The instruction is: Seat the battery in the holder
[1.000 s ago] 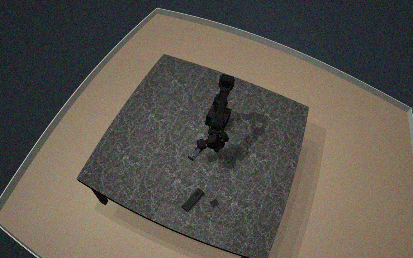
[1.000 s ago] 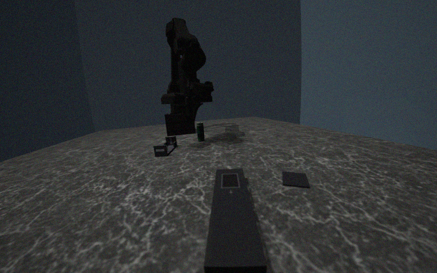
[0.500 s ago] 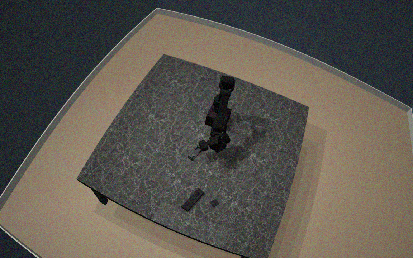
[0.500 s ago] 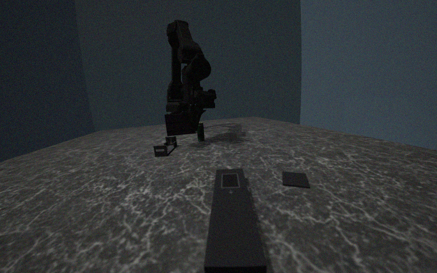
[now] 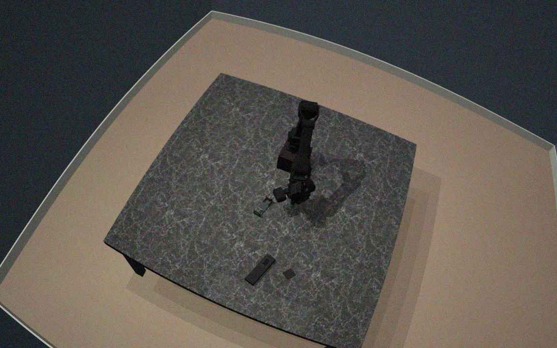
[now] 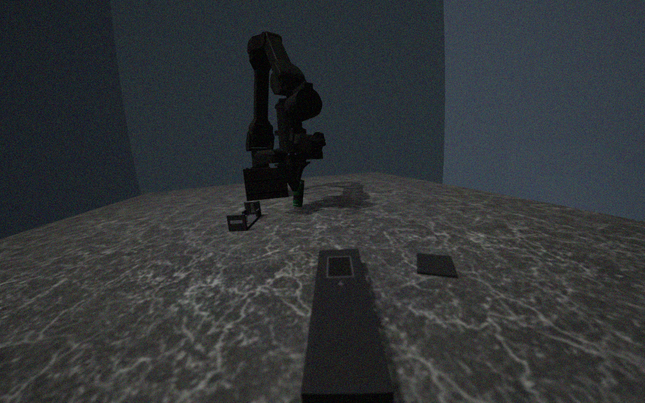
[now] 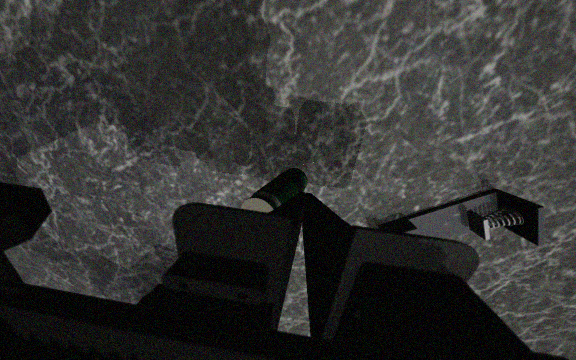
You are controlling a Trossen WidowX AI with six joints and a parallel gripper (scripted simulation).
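My gripper tip is now 10 mm to the right of the green battery, 10 mm past it and 10 mm above it. Round my gripper tip: dark square plate (340 mm ahead, 110 mm to the left, 40 mm below).
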